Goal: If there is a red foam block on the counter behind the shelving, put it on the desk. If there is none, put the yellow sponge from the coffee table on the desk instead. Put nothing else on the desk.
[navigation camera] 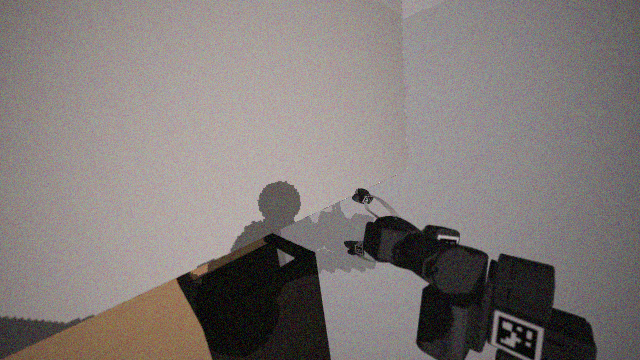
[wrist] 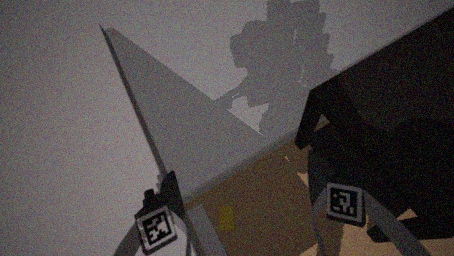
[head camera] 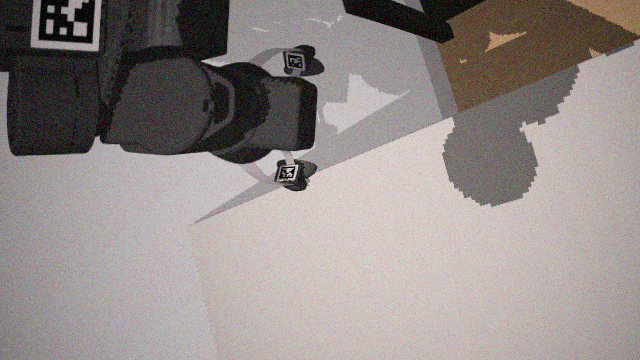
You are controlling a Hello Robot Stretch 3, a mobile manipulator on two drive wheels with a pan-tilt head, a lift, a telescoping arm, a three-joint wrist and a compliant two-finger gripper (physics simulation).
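Frame: origin at the robot's base, x ahead, y left, z up, level; centimetres.
Seen in the pictures: gripper, fingertip midpoint: (navigation camera: 354,220).
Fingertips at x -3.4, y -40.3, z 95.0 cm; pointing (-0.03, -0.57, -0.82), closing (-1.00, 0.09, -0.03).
A point is followed by its place in that frame.
My gripper (head camera: 301,118) @[z 95.0, x -3.4, y -40.3 cm] (navigation camera: 358,222) @[z 95.0, x -3.4, y -40.3 cm] (wrist: 245,179) @[z 95.0, x -3.4, y -40.3 cm] is open and empty. It hangs above a pale grey surface, near the wall. In the wrist view, a small yellow block (wrist: 226,218), which looks like the sponge, lies on a shaded brown wooden surface (wrist: 270,200). It appears low between the fingers but farther away, not held. The wooden surface also shows at the top right of the head view (head camera: 500,65) and bottom left of the navigation view (navigation camera: 145,315). I cannot tell whether it is the desk. A red foam block does not show.
A black frame (head camera: 400,19) @[z 27.9, x -34.6, y -75.0 cm] (navigation camera: 295,250) @[z 34.1, x -35.0, y -74.6 cm] (wrist: 325,102) stands beside the wooden surface. A pale wall (head camera: 400,275) (navigation camera: 200,100) @[z 95.0, x 13.5, y -7.2 cm] runs along its far side and meets another wall in a corner. A grey strip (wrist: 209,232) lies beside the yellow block. Shadows fall on the wall and surfaces.
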